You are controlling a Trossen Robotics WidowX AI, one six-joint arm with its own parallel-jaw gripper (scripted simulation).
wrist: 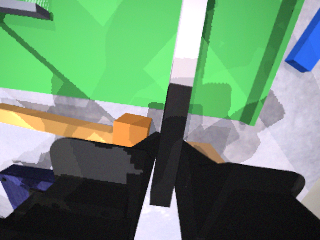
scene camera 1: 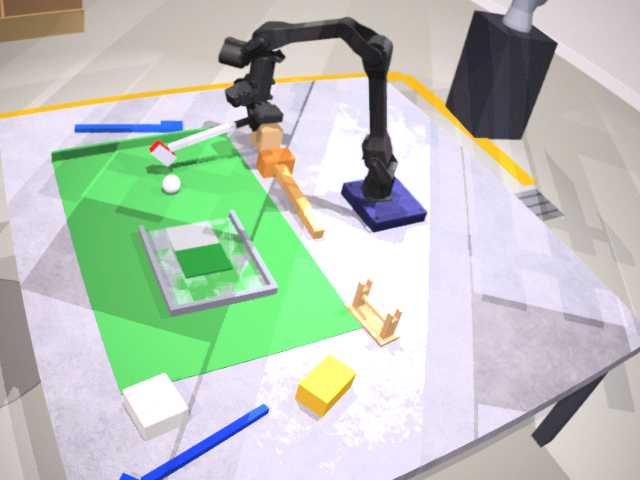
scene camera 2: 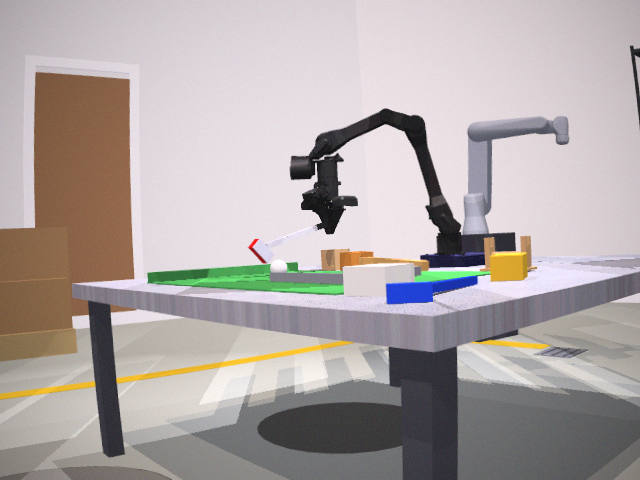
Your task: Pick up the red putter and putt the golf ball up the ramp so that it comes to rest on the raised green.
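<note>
Red putter carried by my gripper (scene camera 1: 252, 129). Yellow block (scene camera 1: 320, 390) (scene camera 2: 509, 266), out of frame in the wrist view. White block (scene camera 1: 155, 405) (scene camera 2: 370, 280), out of frame in the wrist view. Mallet-shaped block (scene camera 1: 279, 163) (scene camera 2: 356, 258). Tan block (scene camera 1: 268, 136), blue bar (scene camera 1: 168, 126).
</note>
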